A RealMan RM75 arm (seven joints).
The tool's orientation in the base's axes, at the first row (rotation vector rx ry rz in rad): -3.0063 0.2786 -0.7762
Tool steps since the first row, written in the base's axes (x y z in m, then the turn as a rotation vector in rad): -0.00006 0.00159 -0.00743 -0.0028 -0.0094 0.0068; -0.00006 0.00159 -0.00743 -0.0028 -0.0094 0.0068; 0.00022 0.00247 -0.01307 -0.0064 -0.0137 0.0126; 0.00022 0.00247 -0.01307 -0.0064 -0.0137 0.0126; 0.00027 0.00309 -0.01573 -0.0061 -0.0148 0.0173; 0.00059 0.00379 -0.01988 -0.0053 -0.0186 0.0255
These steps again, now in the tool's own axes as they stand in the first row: -0.00389 -0.00105 0.00644 0.0025 0.0093 -0.0071; -0.00389 -0.00105 0.00644 0.0025 0.0093 -0.0071; -0.00650 -0.00158 0.01150 0.0030 0.0137 -0.0138; -0.00650 -0.00158 0.01150 0.0030 0.0137 -0.0138; -0.00784 -0.00202 0.01384 0.0057 0.0144 -0.0178; -0.00967 -0.00248 0.01761 0.0109 0.0174 -0.0245
